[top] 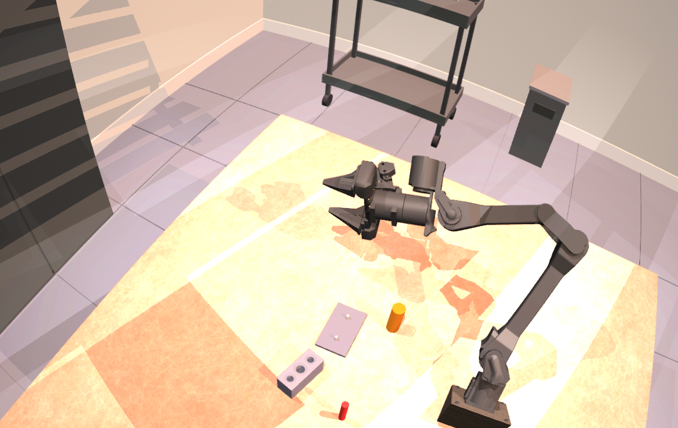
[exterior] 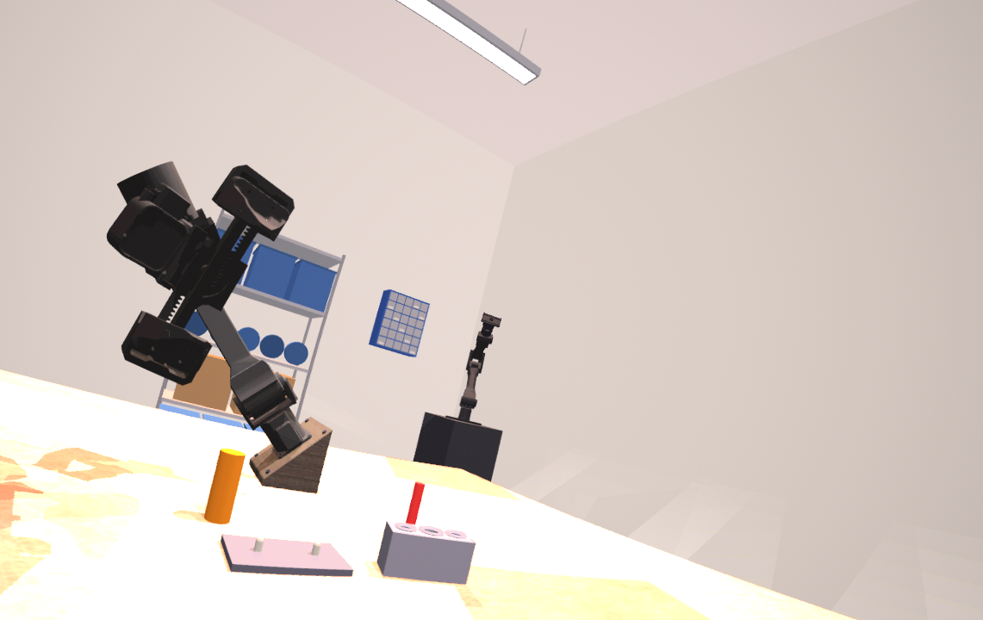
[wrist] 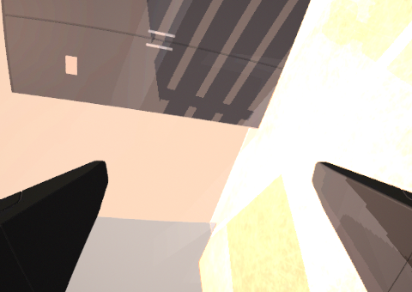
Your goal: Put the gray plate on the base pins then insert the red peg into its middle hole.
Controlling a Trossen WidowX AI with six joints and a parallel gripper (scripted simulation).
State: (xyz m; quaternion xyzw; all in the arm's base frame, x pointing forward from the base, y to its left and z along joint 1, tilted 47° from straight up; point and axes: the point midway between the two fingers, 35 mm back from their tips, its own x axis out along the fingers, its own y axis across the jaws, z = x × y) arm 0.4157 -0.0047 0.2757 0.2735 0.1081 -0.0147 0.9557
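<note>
My gripper tip is now 280 mm to the right of the gray plate, 200 mm above it and 100 mm past it. The rest, counted from my gripper tip: base (230 mm below, 130 mm to the left, 120 mm behind); red peg (320 mm to the left, 210 mm behind, 200 mm below); orange cylinder (210 mm behind, 200 mm below, 70 mm to the left).
</note>
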